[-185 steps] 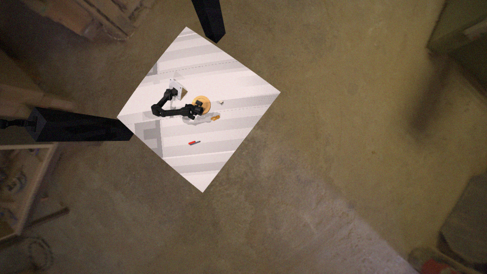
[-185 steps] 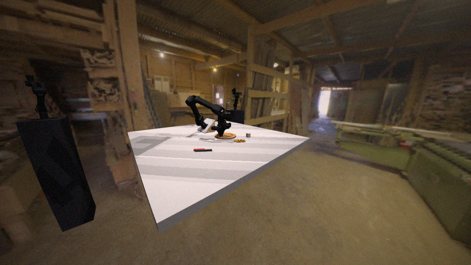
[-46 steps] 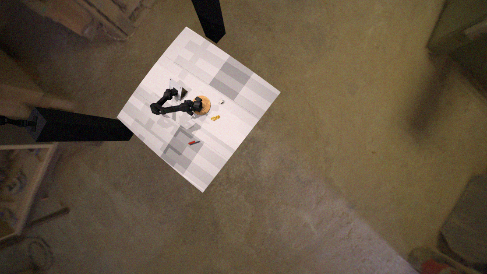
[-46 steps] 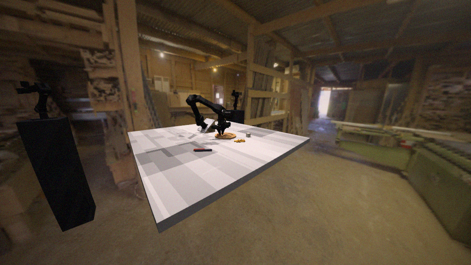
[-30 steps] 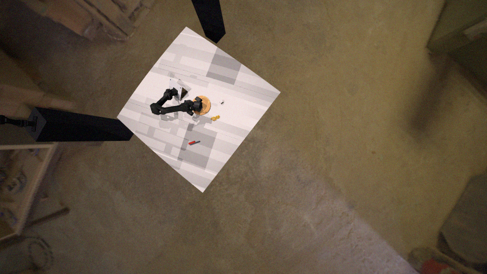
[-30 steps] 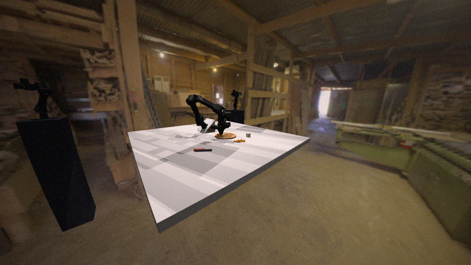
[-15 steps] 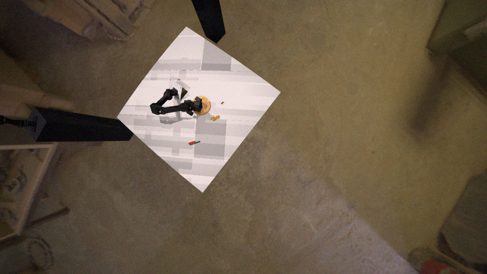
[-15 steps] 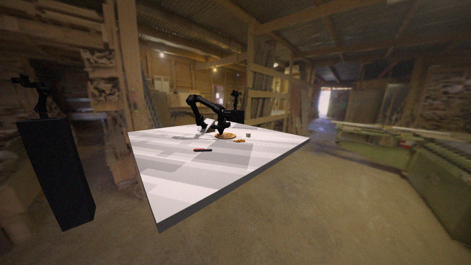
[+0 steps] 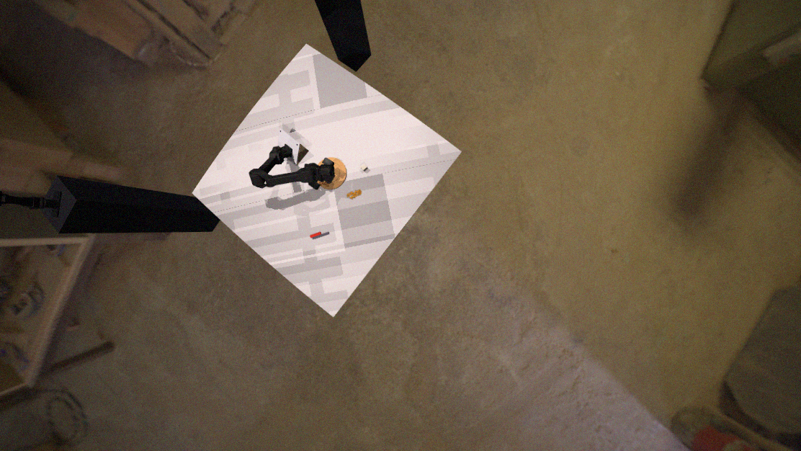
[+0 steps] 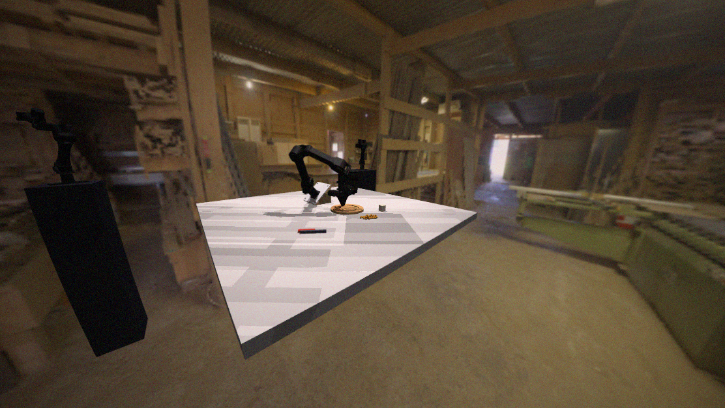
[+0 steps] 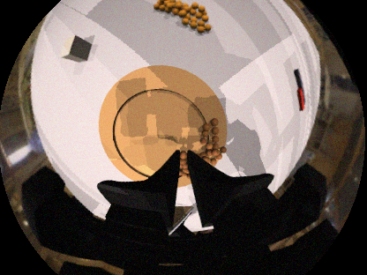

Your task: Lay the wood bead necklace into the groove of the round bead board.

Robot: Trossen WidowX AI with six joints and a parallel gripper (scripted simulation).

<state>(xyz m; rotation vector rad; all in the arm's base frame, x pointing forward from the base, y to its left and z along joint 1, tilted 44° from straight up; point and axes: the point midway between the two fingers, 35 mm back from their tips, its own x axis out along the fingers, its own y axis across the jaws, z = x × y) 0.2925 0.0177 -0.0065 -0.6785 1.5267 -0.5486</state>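
Now: the small grey cube 15 cm ahead of my gripper tip, 19 cm to the left of it and 1 cm below it. Round my gripper tip: black marker (18 cm ahead, 31 cm to the right, 2 cm below).
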